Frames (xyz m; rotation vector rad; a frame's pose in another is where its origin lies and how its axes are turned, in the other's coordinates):
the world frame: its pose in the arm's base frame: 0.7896 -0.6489 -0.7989 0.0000 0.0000 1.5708
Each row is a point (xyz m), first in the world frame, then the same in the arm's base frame.
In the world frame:
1: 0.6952 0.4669 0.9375
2: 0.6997 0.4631 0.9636
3: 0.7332 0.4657 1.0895
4: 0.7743 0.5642 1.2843
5: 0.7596 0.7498 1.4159
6: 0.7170 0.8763 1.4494
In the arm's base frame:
1: 0.3227 0.0463 0.1386
2: 0.3265 0.0508 0.1647
3: 0.3239 0.0843 0.2906
4: 0.2254 0.1254 0.4854
5: 0.0398 0.1107 0.6170
6: -0.0867 0.0681 0.6505

